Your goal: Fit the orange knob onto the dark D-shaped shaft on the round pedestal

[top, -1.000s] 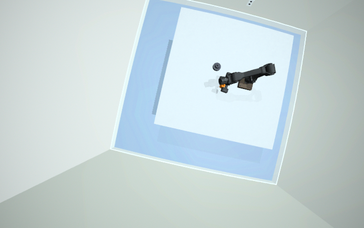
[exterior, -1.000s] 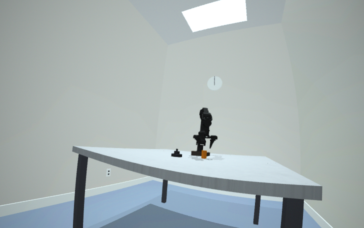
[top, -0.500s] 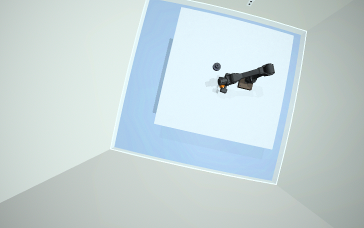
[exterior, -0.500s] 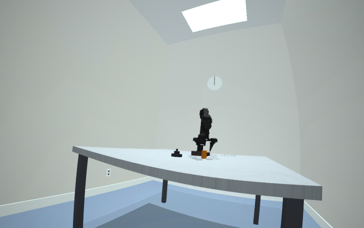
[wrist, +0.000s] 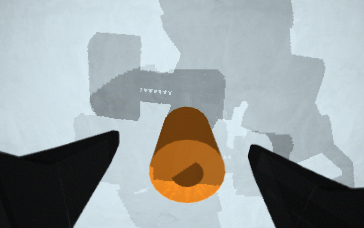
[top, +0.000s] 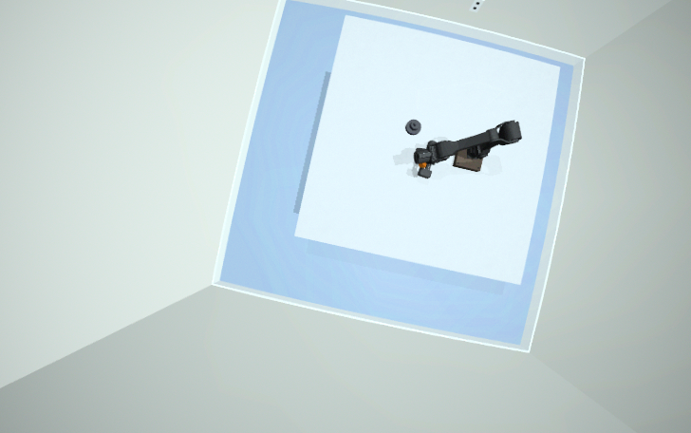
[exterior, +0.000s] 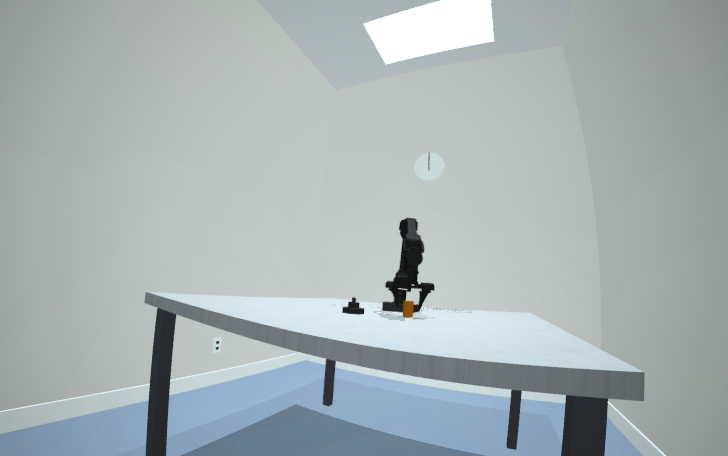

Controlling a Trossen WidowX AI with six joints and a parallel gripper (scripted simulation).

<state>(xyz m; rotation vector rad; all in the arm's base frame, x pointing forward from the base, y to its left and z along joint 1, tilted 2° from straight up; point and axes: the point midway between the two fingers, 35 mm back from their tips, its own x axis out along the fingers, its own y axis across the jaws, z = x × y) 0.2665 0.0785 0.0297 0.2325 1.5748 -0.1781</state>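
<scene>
Now: the orange knob right at my gripper tip. Round my gripper tip: round dark pedestal: 20 cm to the right, 6 cm ahead.
</scene>
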